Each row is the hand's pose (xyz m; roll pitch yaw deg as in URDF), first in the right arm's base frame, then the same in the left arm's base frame.
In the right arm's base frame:
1: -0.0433 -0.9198 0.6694 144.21 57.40 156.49
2: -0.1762 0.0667 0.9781 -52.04 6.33 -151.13
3: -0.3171 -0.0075 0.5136 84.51 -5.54 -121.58
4: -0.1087 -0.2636 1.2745 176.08 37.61 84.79
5: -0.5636 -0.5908 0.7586 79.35 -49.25 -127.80
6: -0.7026 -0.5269 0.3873 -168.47 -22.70 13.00
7: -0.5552 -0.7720 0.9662 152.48 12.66 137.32
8: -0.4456 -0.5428 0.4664 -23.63 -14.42 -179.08
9: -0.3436 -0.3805 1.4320 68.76 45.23 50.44
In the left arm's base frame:
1: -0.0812 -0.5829 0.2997 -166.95 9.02 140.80
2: 0.5751 0.1885 0.0539 -43.43 -54.41 158.61
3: 0.1056 0.3042 -0.0316 43.18 -57.57 -142.99
4: 0.7047 -0.1549 0.3124 -97.31 47.60 103.87
5: -0.0049 -0.0205 0.5544 -60.79 -65.55 -40.14
6: -0.3340 0.1813 0.4438 168.54 34.43 -35.90
7: 0.0969 -0.1986 0.7385 -148.50 -4.75 95.66
8: -0.2024 -0.0080 0.3045 35.91 -55.72 96.02
9: 0.7246 -0.1211 0.6159 -154.04 69.36 135.28

